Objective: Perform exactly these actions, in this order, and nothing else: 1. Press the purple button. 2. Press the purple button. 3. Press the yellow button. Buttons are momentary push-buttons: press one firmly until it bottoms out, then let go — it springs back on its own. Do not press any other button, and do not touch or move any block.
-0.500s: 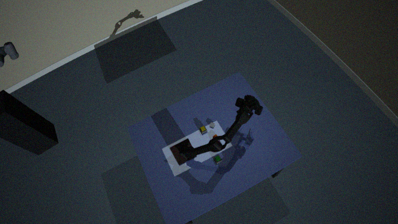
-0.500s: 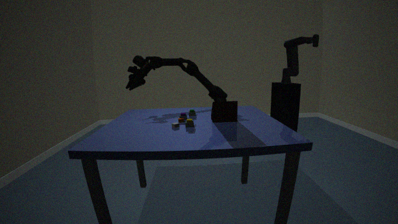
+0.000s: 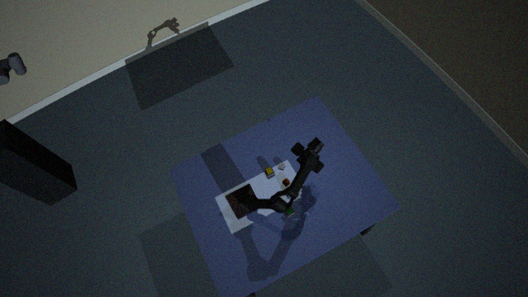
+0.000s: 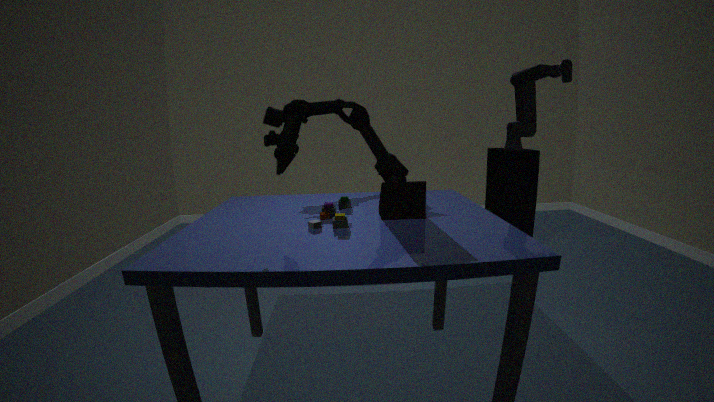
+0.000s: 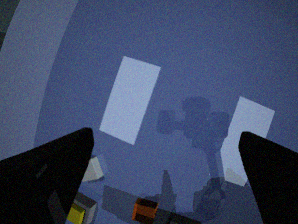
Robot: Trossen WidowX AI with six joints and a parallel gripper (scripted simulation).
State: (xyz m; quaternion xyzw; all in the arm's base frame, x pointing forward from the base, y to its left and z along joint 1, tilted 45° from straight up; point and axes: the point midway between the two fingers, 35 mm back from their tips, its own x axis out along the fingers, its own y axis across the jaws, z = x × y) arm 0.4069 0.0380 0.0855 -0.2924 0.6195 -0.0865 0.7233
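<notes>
Now: the purple button 17 cm behind my gripper tip, 13 cm below it and 5 cm to the right of it. Also, from my gripper tip: white block: 15 cm below, 12 cm behind, 11 cm to the left; then orange block: 15 cm below, 15 cm behind, 1 cm to the left; then yellow button: 20 cm behind, 13 cm below, 12 cm to the left.
</notes>
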